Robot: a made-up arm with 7 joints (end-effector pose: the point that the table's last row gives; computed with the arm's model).
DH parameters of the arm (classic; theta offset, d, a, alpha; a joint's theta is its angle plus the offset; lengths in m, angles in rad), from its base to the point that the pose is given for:
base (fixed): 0 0 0 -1.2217
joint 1: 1.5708 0 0 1.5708
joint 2: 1.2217 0 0 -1.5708
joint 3: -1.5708 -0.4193 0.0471 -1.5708
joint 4: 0 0 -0.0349 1.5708
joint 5: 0 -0.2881 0 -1.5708
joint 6: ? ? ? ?
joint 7: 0 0 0 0
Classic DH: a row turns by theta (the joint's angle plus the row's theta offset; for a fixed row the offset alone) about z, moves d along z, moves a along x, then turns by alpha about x.
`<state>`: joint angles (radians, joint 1 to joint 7).
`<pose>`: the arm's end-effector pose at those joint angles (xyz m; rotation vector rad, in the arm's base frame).
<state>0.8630 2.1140 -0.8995 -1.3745 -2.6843 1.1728 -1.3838</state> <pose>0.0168 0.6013 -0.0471 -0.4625 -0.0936 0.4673</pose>
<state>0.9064 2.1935 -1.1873 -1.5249 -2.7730 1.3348 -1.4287</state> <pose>-0.0580 0.5710 -0.0090 -0.5997 0.2174 0.6040</pose>
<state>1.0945 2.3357 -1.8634 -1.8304 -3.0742 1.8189 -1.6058</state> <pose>-0.1685 0.4400 0.1832 -0.9921 0.5935 1.2590</pose>
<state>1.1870 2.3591 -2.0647 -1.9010 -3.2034 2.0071 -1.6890</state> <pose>-0.1618 0.3862 0.2511 -1.0993 0.5429 1.5492</pose>
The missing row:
joint 6: 0 0 0 1.5708
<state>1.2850 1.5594 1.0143 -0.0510 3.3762 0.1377 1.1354</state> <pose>-0.2153 0.6575 0.1562 0.9534 1.7522 -1.2552</pose>
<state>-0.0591 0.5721 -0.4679 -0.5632 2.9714 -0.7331 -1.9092</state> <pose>0.1930 0.3005 -0.6053 0.7318 -0.2047 0.6266</pose>
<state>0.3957 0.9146 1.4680 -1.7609 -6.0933 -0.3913 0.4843</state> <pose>-0.0289 0.5209 0.0207 1.3312 -2.4170 -0.1149</pose>
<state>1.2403 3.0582 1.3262 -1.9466 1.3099 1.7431 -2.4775</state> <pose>0.4491 -0.1591 0.0167 -0.1645 -1.0875 2.0765</pose>
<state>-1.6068 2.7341 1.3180 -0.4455 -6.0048 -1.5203 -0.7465</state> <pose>-0.5986 0.3508 0.1420 -1.2288 -0.0775 -0.8237</pose>
